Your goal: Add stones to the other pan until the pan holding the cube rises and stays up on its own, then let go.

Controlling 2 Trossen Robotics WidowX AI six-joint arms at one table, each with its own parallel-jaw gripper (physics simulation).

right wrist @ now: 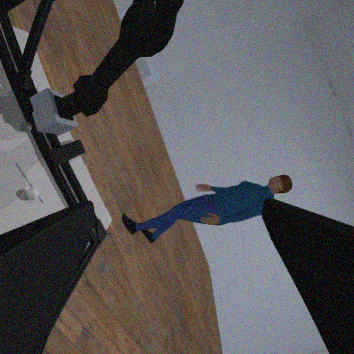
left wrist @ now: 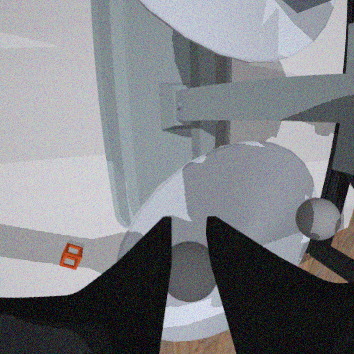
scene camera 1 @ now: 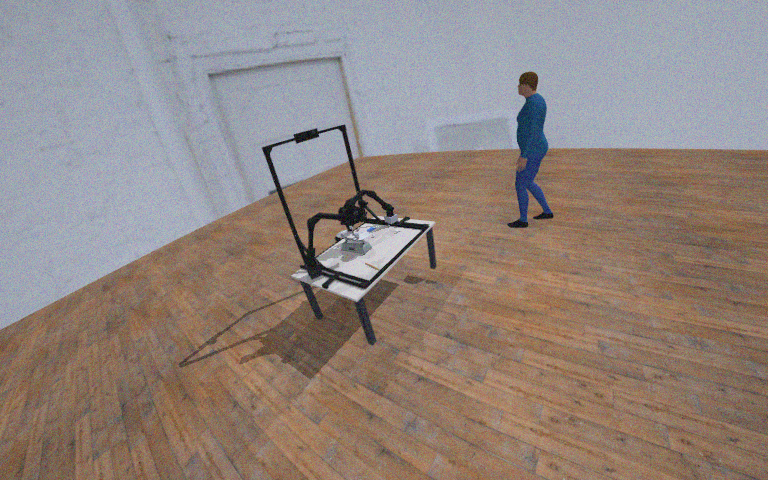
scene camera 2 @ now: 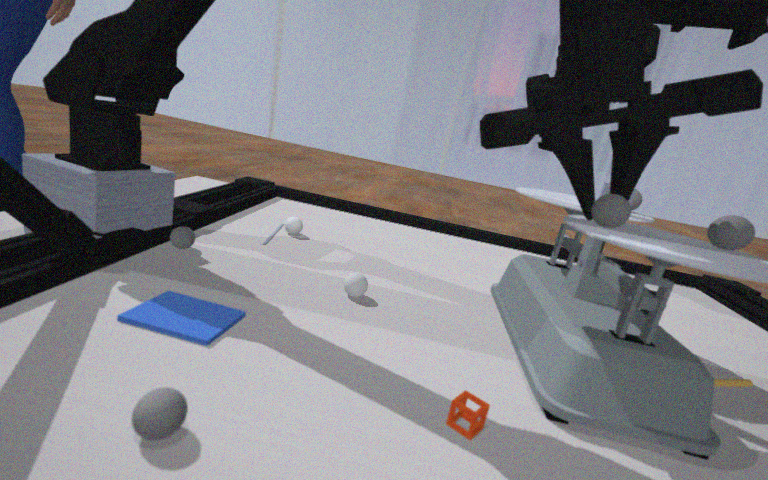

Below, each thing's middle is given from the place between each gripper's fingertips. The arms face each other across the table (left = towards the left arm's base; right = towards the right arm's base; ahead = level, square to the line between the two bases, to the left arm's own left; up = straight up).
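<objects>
Grey balance scale (scene camera 2: pixel 591 357): 27 cm below my right hand, 18 cm behind it, 9 cm to the right of it. Also from my right hand: blue flat pad (scene camera 2: pixel 192 319), 39 cm below, 33 cm behind, 27 cm to the left; orange wire cube (scene camera 2: pixel 466 413), 38 cm below, 36 cm behind, 2 cm to the left.
Counted from my left hand: grey balance scale, 6 cm ahead, 3 cm to the right, 4 cm below; blue flat pad, 9 cm behind, 33 cm to the left, 15 cm below; orange wire cube, 12 cm behind, 8 cm to the left, 15 cm below. Going by their middles, of the things named here the grey balance scale is the nearest to my left hand. By its middle, the blue flat pad is nearer to my left hand than to my right hand.
</objects>
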